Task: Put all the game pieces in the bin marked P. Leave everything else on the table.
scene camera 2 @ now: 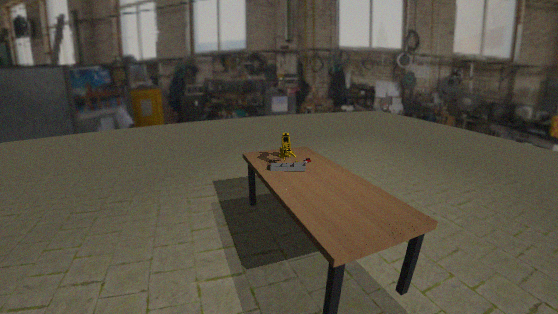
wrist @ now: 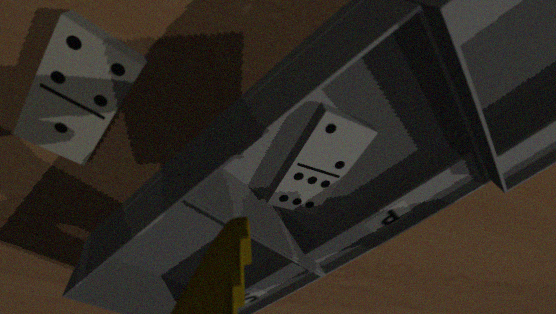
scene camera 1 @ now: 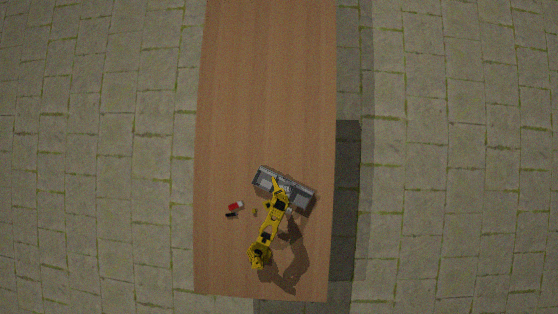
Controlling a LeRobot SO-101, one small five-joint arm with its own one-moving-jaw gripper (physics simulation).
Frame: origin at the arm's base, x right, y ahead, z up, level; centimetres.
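Seen in the pictures: hand, tool point: (scene camera 2: 284, 160) (wrist: 249, 234); arm's base, link origin: (scene camera 2: 285, 157) (scene camera 1: 259, 248).
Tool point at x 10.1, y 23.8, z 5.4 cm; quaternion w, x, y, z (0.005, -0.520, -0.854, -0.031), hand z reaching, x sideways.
Note:
Offsets run from my tool point to a thing's top centre. "spot": to the spot under its first point.
A white domino @(dx +0.1, dy +3.4, dz -4.0 cm) (scene camera 1: 286, 188) (wrist: 325, 157) with two and six pips lies inside the middle bin, marked P @(dx -0.8, dy +3.9, dz -1.5 cm) (wrist: 417, 197). It looks slightly tilted; whether it rests flat is hard to tell. A second white domino @(dx +0.8, dy -5.8, dz -4.7 cm) (scene camera 1: 289, 211) (wrist: 80, 87) lies face up on the table beside the tray. My gripper (scene camera 1: 277, 184) (scene camera 2: 289, 158) is open and empty above the tray. In the wrist view one notched jaw (wrist: 222, 275) shows over the end bin; the moving jaw is out of the picture.
The grey three-bin tray @(spot: dx +6.2, dy +5.5, dz -2.2 cm) (scene camera 1: 299, 184) (scene camera 2: 287, 168) stands askew in front of the arm. A red and white block @(dx -21.0, dy -5.1, dz -4.1 cm) (scene camera 1: 235, 205), a black piece @(dx -22.8, dy -9.2, dz -4.0 cm) (scene camera 1: 231, 215) and a small yellowish piece @(dx -12.9, dy -6.9, dz -3.8 cm) (scene camera 1: 254, 211) lie left of the arm.

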